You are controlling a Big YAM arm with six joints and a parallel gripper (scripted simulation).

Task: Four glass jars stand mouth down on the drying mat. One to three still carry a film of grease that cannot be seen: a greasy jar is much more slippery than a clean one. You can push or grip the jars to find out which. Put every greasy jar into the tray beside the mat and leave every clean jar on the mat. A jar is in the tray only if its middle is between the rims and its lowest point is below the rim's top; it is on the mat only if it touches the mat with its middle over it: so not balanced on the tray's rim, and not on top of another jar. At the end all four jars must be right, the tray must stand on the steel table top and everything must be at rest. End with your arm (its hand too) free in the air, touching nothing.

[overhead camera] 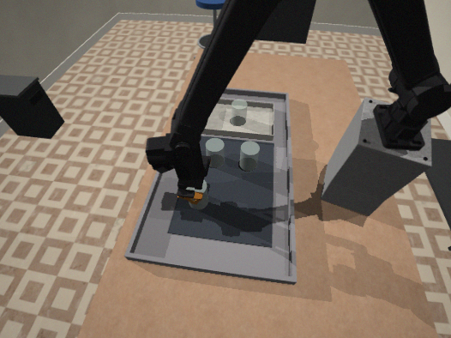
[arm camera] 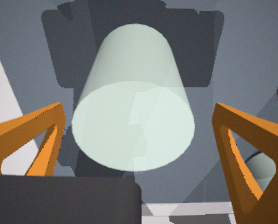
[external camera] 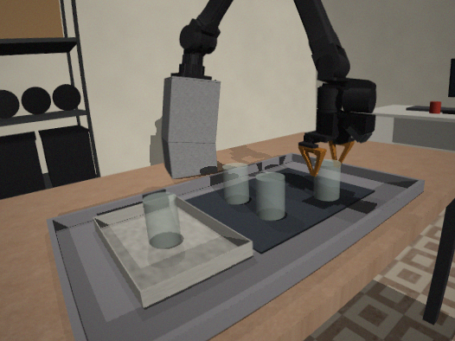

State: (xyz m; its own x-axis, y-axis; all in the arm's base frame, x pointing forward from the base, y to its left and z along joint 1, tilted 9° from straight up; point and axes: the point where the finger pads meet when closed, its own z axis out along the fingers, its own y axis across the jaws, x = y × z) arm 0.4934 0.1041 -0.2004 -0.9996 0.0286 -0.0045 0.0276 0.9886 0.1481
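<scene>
Now: hand 80 mm past the dark drying mat, 80 mm to the left of it and 70 mm above it. From my hand the other things lie so: pale tray: 90 mm behind, 400 mm to the right, 70 mm below; rimmed steel table top: 70 mm behind, 190 mm to the right, 80 mm below.
</scene>
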